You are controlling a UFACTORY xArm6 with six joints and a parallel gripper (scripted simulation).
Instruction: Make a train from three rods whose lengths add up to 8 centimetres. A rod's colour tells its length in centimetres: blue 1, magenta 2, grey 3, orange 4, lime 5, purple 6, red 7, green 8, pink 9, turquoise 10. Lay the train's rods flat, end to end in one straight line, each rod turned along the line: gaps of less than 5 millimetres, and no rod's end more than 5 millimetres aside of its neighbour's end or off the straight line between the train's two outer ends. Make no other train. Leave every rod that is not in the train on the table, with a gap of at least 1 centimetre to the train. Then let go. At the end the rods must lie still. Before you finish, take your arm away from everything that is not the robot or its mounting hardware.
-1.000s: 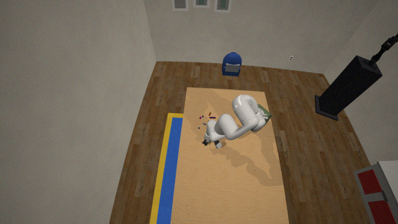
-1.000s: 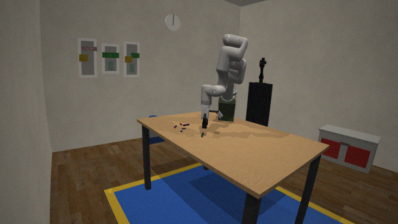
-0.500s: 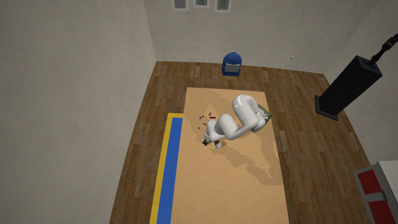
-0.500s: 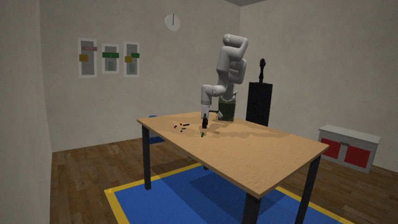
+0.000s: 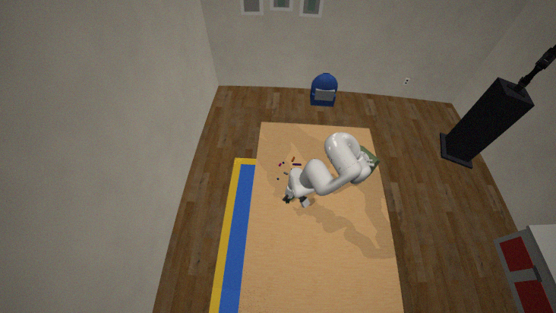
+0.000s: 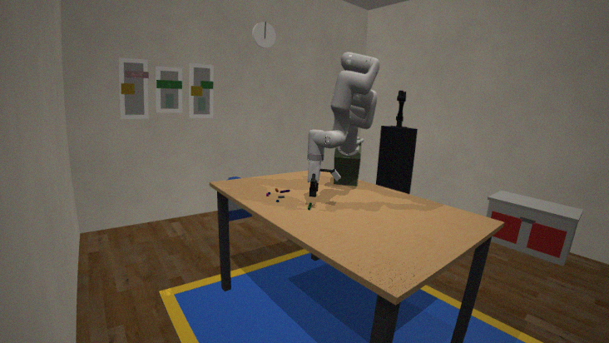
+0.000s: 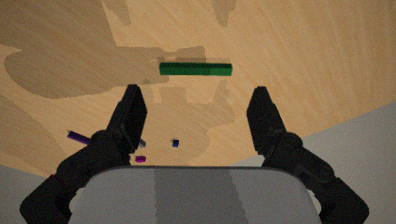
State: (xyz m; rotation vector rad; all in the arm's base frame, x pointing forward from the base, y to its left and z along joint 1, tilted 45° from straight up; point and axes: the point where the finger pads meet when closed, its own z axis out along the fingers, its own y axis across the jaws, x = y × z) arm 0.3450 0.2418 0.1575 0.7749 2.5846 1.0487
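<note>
Now: the magenta rod 180 mm ahead of my hand, 220 mm to the right of it and 70 mm below it. Also, from my hand: green rod 10 mm ahead, 10 mm to the right, 70 mm below; then grey rod 110 mm ahead, 170 mm to the right, 70 mm below; then purple rod 70 mm ahead, 270 mm to the right, 70 mm below.
</note>
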